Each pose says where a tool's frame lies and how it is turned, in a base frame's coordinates. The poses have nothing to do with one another.
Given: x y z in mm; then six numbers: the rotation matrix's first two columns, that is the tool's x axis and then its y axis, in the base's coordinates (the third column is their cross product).
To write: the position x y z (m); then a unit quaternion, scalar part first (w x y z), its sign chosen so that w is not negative. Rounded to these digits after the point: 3 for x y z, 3 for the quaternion.
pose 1, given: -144 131 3 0.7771 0.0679 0.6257 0.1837 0.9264 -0.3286
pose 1, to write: -0.144 0.131 0.003 0.923 -0.189 -0.332 -0.031
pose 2, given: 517 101 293 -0.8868 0.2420 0.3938 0.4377 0.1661 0.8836
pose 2, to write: 0.517 0.101 0.293 0.081 -0.224 -0.759 -0.606
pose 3, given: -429 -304 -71 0.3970 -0.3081 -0.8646 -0.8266 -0.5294 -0.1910
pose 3, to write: -0.429 -0.304 -0.071 0.317 -0.773 0.367 0.409
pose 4, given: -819 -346 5 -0.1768 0.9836 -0.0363 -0.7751 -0.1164 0.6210
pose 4, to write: -0.819 -0.346 0.005 0.610 0.198 0.263 0.720
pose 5, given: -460 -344 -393 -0.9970 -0.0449 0.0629 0.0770 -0.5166 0.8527
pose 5, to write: -0.460 -0.344 -0.393 0.035 -0.016 -0.490 -0.871
